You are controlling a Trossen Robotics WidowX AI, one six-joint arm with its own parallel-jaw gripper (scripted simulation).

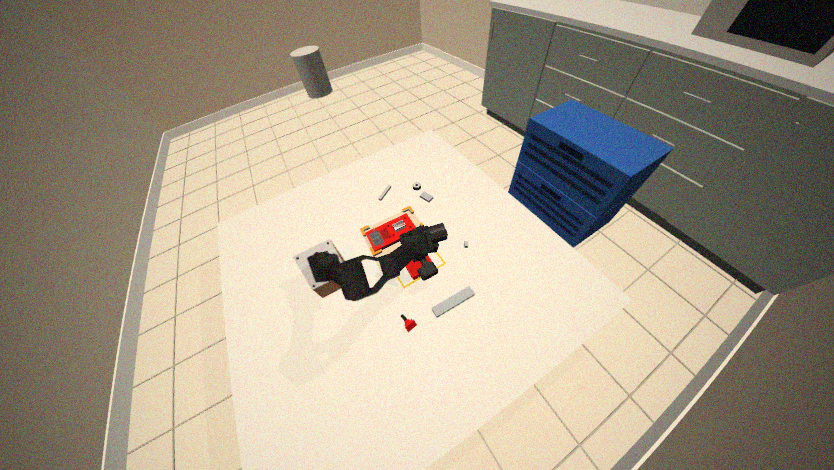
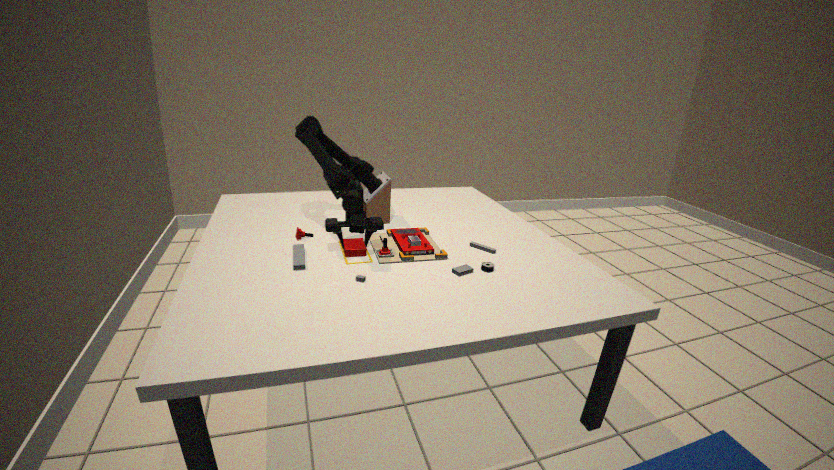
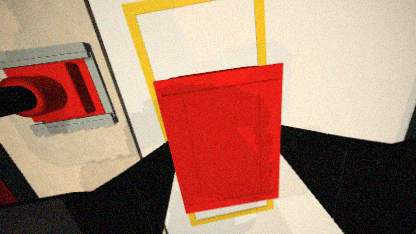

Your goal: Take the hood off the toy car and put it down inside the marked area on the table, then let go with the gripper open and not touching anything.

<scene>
The gripper holds a red hood. Also in view: a red toy car.
The gripper is seen too in image 3.
</scene>
